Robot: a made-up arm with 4 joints. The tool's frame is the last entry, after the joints. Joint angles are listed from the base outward. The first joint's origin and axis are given. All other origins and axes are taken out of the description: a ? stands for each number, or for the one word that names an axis. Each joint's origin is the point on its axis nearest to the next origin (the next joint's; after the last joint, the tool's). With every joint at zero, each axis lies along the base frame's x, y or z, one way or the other. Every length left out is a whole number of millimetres.
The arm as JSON. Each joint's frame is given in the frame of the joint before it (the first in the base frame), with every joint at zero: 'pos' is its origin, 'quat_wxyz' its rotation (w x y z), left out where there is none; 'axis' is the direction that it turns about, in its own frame. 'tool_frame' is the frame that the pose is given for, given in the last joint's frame.
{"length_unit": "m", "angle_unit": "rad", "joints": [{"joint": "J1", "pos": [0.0, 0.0, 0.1], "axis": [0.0, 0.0, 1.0]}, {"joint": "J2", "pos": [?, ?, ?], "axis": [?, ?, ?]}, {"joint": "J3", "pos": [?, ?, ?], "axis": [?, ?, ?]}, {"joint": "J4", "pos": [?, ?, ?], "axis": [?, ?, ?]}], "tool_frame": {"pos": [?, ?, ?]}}
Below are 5 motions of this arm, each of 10 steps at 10 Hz.
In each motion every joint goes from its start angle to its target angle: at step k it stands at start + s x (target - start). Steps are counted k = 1, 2, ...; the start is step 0. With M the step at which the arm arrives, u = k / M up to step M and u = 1 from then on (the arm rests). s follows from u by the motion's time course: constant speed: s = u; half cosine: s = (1 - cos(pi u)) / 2; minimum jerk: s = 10 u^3 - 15 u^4 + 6 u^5.
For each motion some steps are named. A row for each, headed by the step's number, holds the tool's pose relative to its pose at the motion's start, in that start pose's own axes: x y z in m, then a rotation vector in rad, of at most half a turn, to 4 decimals.
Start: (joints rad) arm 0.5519 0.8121 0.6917 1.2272
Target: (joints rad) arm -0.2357 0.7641 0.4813 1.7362
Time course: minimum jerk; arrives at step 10
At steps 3, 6, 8, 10:
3: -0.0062 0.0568 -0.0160 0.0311 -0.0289 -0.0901
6: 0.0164 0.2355 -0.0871 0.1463 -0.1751 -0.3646
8: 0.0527 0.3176 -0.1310 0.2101 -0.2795 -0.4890
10: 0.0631 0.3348 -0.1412 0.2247 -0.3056 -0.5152

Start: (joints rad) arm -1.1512 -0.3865 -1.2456 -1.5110
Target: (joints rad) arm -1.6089 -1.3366 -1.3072 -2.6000
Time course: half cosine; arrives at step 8
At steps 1, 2, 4, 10:
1: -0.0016 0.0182 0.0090 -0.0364 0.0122 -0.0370
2: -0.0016 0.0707 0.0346 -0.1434 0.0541 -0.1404
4: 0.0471 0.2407 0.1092 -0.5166 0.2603 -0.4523
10: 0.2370 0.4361 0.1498 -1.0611 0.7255 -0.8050

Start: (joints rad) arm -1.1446 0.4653 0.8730 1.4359
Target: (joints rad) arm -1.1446 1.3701 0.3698 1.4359
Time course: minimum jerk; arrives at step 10
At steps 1, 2, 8, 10:
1: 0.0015 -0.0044 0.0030 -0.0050 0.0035 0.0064
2: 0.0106 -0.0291 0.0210 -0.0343 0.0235 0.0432
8: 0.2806 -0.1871 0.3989 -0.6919 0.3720 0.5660
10: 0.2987 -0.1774 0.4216 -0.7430 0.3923 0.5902

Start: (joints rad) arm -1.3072 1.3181 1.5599 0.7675
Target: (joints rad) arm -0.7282 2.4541 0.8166 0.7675
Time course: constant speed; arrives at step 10
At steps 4, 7, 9, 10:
4: 0.2287 -0.2890 -0.1545 0.1593 -0.1433 0.5507
7: 0.4813 -0.3760 -0.2601 0.1882 -0.3325 0.9122
9: 0.6540 -0.3805 -0.2938 0.1584 -0.4942 1.1119
10: 0.7347 -0.3721 -0.2963 0.1280 -0.5838 1.1955

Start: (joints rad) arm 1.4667 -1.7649 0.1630 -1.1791
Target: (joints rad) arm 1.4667 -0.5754 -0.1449 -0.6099
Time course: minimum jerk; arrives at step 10
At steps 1, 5, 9, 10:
1: 0.0005 -0.0004 -0.0023 -0.0052 -0.0031 -0.0005
5: 0.0399 -0.0855 -0.0982 -0.3091 -0.1530 0.0317
9: 0.0825 -0.2302 -0.0740 -0.6224 -0.2086 0.1515
10: 0.0832 -0.2326 -0.0724 -0.6279 -0.2084 0.1540

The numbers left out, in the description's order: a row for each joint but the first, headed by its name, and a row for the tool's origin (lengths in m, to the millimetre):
J2: xyz 0.066 0.008 0.0, axis -1.0 0.0 0.0
J3: xyz 0.0 0.094 -0.098, axis 0.0 0.0 -1.0
J4: xyz -0.619 -0.111 0.0, axis 1.0 0.0 0.0
tool: xyz 0.0 -0.083 -0.041

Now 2 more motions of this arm.
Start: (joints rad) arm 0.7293 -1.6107 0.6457 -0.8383
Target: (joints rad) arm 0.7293 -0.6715 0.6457 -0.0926
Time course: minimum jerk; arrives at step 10
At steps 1, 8, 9, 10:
1: 0.0003 0.0018 -0.0025 0.0000 -0.0032 -0.0036
8: 0.1272 0.0756 -0.2974 -0.0204 -0.4605 -0.2439
9: 0.1379 0.0719 -0.3117 -0.0233 -0.4881 -0.2471
10: 0.1398 0.0711 -0.3141 -0.0238 -0.4929 -0.2476

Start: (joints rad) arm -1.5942 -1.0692 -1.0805 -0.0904
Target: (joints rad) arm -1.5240 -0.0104 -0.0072 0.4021
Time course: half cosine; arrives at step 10
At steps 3, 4, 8, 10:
3: -0.0433 0.1222 0.1172 -0.0130 0.1952 -0.2043
4: -0.0464 0.2113 0.1835 -0.0480 0.3001 -0.3490
8: 0.0512 0.5412 0.2358 -0.3910 0.4595 -0.8883
10: 0.0671 0.5794 0.2072 -0.4769 0.4419 -0.9588

